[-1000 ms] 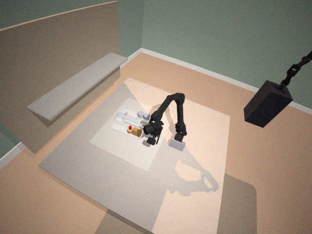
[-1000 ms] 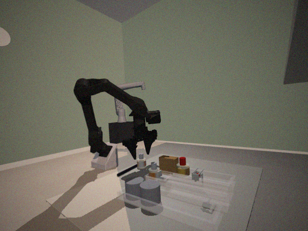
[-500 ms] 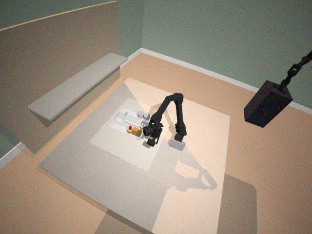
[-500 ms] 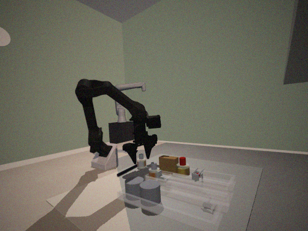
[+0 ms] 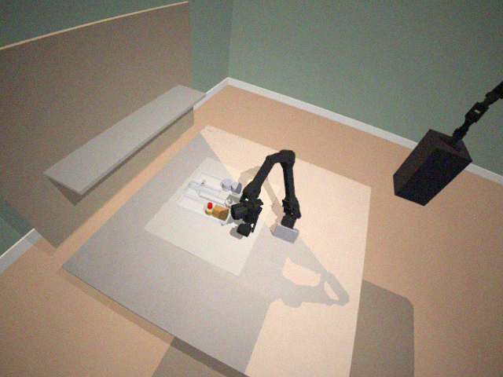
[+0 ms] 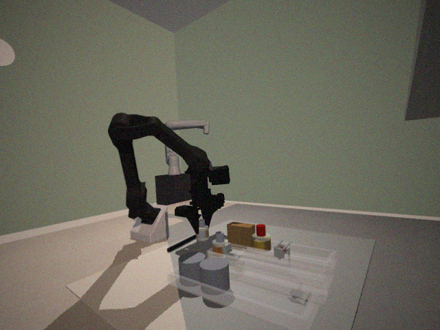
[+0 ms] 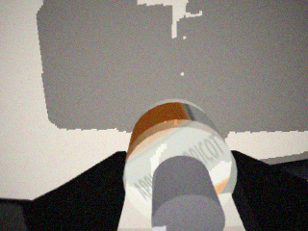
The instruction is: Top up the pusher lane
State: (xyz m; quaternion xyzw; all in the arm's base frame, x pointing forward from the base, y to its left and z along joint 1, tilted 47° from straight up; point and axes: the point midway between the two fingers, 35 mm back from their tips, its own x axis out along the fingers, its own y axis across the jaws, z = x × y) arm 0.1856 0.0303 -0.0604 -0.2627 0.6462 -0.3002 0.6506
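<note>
The black stick is 7 cm to the right of my gripper tip, 2 cm below it and 2 cm behind it. Also, from my gripper tip: brown box: 16 cm ahead, 2 cm to the right, 1 cm above; then grey pusher plate: 26 cm ahead, 12 cm to the right, 2 cm above; then clear pusher lane: 30 cm ahead, 12 cm to the right, 1 cm below.
</note>
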